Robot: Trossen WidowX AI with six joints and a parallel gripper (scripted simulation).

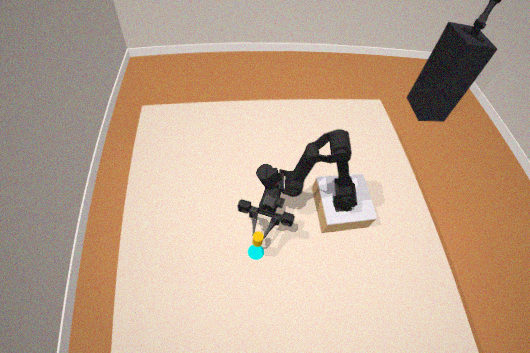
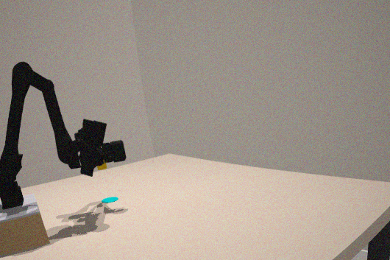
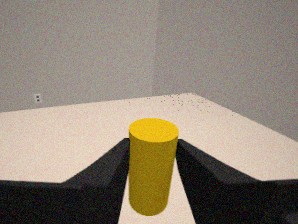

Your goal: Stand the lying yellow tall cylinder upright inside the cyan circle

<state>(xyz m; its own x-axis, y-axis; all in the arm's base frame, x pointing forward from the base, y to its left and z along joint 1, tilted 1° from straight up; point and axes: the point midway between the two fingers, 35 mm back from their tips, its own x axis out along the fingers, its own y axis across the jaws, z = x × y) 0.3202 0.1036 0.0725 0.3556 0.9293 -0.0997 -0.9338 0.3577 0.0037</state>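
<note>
The cyan circle is 16 cm below my gripper tip. Also, from my gripper tip: yellow tall cylinder: 2 cm below.
</note>
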